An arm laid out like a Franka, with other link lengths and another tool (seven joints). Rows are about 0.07 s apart.
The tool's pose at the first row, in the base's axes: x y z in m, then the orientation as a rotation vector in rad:
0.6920, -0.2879, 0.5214, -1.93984, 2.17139, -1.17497
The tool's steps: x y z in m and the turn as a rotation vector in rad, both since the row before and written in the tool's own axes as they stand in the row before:
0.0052, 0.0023, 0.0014, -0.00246, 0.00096, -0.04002
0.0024, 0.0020, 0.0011, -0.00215, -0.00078, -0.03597
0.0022, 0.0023, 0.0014, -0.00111, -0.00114, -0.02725
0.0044, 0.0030, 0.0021, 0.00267, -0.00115, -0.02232
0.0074, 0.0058, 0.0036, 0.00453, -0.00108, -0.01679
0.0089, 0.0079, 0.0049, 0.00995, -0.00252, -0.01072
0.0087, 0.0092, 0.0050, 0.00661, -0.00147, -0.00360
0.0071, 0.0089, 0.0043, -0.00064, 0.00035, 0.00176
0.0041, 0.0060, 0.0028, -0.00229, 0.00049, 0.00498
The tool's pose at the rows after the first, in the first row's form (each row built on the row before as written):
0.6895, -0.2932, 0.5216, 1.97380, -2.12440, 1.16800
0.6878, -0.2960, 0.5210, 2.00309, -2.08046, 1.15911
0.6861, -0.2988, 0.5200, 2.02547, -2.04716, 1.15243
0.6838, -0.3040, 0.5193, 2.04524, -2.01927, 1.15116
0.6794, -0.3130, 0.5179, 2.06126, -1.99787, 1.15308
0.6738, -0.3243, 0.5155, 2.07649, -1.98376, 1.16153
0.6672, -0.3358, 0.5124, 2.08374, -1.97870, 1.16789
0.6608, -0.3456, 0.5091, 2.08178, -1.98090, 1.16768
0.6565, -0.3516, 0.5065, 2.07650, -1.98741, 1.16608

